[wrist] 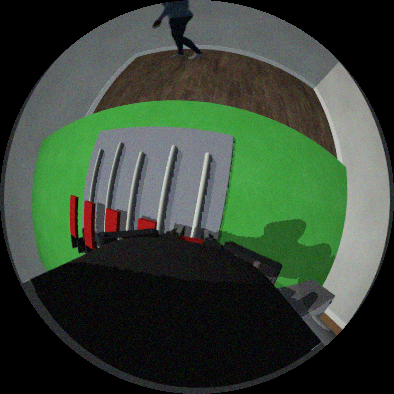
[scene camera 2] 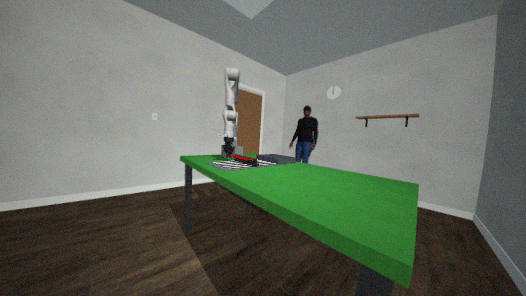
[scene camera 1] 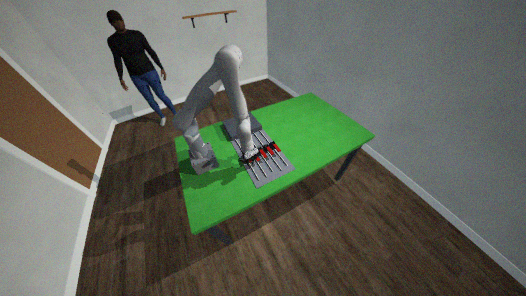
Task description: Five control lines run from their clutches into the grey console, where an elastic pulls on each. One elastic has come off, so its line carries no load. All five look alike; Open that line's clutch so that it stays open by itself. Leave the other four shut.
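Note:
Five look-alike clutches with red handles stand in a row across a grey board. Pale control lines, one of them the rightmost line in the wrist view, run along the board. The grey console is at the board's far end in scene camera 1. My gripper is low at the end clutch nearest the arm's base, shut on its red handle. The neighbouring red handle is close beside the fingers. That held handle's tilt and clutch body are mostly hidden.
The other red handles stand in the row to the left in the wrist view. The board lies on a green table. A person stands beyond the table.

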